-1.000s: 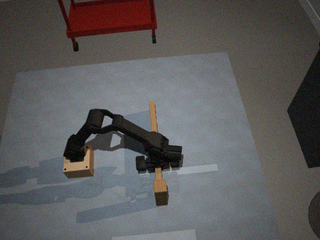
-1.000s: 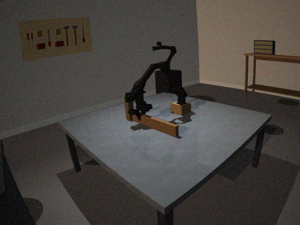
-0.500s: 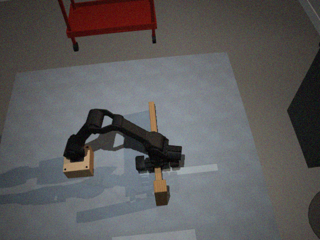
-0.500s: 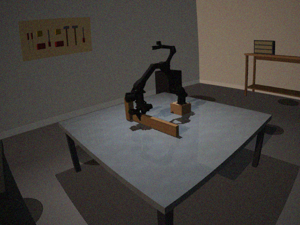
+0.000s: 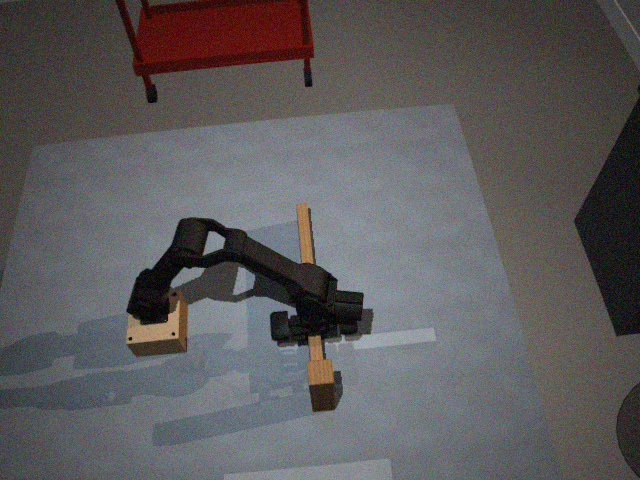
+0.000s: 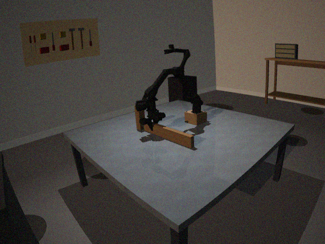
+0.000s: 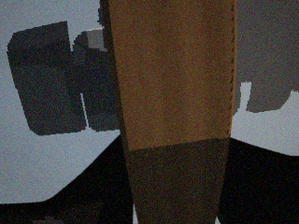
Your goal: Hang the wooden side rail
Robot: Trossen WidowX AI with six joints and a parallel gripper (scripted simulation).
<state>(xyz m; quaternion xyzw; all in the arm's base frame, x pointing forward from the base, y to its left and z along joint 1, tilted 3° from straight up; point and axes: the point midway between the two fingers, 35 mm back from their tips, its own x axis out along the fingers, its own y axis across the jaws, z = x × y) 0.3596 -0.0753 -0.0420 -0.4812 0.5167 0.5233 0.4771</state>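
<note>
Now: the headboard post 14 cm to the right of my gripper tip, 6 cm above it and 1 cm ahead of it.
</note>
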